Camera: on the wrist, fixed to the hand. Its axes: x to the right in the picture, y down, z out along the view.
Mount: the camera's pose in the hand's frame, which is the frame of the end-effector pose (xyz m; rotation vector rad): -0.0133 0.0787 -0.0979 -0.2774 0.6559 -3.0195
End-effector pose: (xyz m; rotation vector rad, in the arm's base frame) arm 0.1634 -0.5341 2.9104 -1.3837 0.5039 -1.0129
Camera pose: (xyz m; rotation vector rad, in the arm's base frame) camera 0.1001 -0.5875 2.8150 0.4519 0.9860 1.7429
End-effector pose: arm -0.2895 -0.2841 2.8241 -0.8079 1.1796 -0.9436
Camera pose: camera -0.3730 -0.2438 2.7384 1.1532 0.3834 1.6073
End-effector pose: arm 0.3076 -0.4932 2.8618 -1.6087 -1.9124 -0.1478
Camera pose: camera 0.4187 -0.5303 2.9091 2.0633 -1.6340 -1.5229
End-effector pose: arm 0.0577 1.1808 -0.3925 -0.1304 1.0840 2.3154
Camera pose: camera 0.0120 1.0633 -0.4004 -1.3167 -0.1228 -0.5143
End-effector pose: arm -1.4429 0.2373 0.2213 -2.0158 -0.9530 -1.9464
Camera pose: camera -1.4797 0.1187 0.2444 -0.9832 1.3488 0.6262
